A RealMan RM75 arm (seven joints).
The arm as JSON. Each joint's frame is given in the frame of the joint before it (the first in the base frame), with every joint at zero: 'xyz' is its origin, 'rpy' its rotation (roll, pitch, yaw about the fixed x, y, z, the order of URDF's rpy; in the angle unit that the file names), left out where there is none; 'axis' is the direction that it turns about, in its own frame. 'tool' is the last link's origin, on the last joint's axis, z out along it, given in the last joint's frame.
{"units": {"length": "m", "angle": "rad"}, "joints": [
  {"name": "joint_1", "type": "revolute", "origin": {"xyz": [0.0, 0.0, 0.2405], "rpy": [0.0, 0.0, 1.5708]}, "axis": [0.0, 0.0, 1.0]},
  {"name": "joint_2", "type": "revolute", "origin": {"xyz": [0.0, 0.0, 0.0], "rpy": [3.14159, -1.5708, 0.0]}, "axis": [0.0, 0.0, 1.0]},
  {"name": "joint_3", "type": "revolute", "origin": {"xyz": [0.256, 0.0, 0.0], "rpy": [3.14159, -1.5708, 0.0]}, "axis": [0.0, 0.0, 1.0]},
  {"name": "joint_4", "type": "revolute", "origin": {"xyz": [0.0, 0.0, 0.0], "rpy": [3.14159, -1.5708, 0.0]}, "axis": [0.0, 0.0, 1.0]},
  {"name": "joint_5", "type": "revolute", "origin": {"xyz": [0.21, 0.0, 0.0], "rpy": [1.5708, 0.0, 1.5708]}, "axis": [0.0, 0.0, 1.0]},
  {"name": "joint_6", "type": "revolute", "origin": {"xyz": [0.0, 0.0, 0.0], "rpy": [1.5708, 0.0, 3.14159]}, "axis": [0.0, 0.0, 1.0]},
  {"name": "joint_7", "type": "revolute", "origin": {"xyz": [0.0, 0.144, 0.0], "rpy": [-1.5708, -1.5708, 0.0]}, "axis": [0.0, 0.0, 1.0]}
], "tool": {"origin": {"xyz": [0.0, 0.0, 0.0], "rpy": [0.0, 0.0, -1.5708]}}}
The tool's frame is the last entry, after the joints.
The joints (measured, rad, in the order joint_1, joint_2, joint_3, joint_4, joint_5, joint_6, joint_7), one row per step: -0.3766 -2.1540 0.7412 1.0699 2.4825 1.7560 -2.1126; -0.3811 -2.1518 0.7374 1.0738 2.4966 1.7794 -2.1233; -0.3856 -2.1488 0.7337 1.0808 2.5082 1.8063 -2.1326; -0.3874 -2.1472 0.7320 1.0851 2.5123 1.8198 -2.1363; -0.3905 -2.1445 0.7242 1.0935 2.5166 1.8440 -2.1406; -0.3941 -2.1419 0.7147 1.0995 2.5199 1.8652 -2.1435; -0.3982 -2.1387 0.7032 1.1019 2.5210 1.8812 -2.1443; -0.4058 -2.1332 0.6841 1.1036 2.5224 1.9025 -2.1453; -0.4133 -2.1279 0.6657 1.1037 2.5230 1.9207 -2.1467; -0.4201 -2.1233 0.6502 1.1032 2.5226 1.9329 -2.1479
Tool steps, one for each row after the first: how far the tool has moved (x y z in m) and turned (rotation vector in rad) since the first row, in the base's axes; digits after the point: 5 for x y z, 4 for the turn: 0.00062 -0.00188 0.00160 -0.0207 0.0021 0.0094; 0.00182 -0.00364 0.00405 -0.0411 0.0033 0.0153; 0.00254 -0.00445 0.00546 -0.0501 0.0032 0.0168; 0.00390 -0.00567 0.00856 -0.0608 -0.0006 0.0187; 0.00507 -0.00659 0.01143 -0.0688 -0.0056 0.0207; 0.00582 -0.00688 0.01417 -0.0716 -0.0121 0.0224; 0.00684 -0.00669 0.01842 -0.0729 -0.0218 0.0251; 0.00775 -0.00629 0.02226 -0.0726 -0.0317 0.0282; 0.00852 -0.00542 0.02544 -0.0695 -0.0397 0.0303
